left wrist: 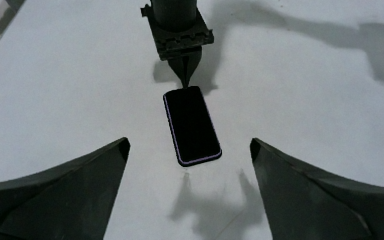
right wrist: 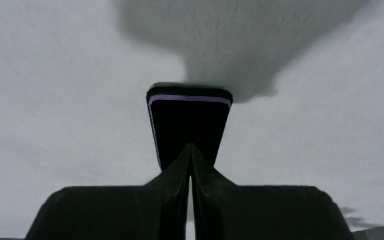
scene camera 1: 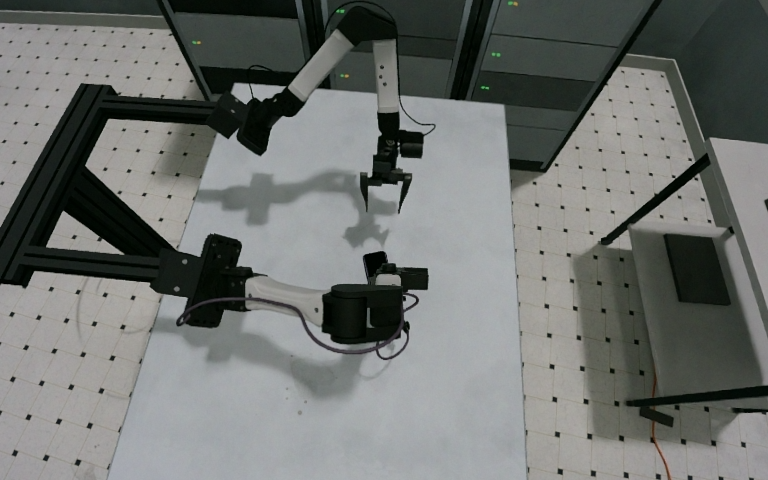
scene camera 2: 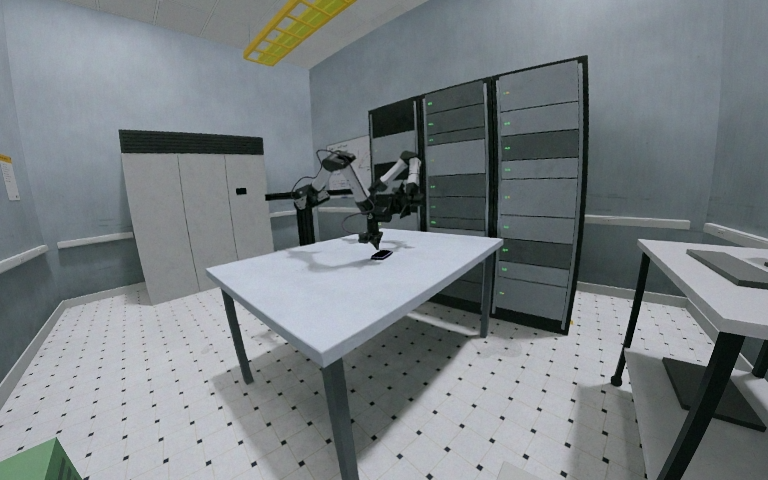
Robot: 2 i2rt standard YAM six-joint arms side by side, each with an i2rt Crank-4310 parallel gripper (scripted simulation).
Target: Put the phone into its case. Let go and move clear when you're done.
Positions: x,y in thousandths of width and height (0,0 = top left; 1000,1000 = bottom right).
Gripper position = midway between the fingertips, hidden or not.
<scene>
I see my left gripper (scene camera 1: 498,443), my right gripper (right wrist: 496,606), a black phone (right wrist: 460,498) and a phone case (right wrist: 400,381).
The black phone shows as well in the left wrist view (left wrist: 507,560). My left gripper is seen too in the left wrist view (left wrist: 493,585). My right gripper shows as well in the left wrist view (left wrist: 480,365).
</scene>
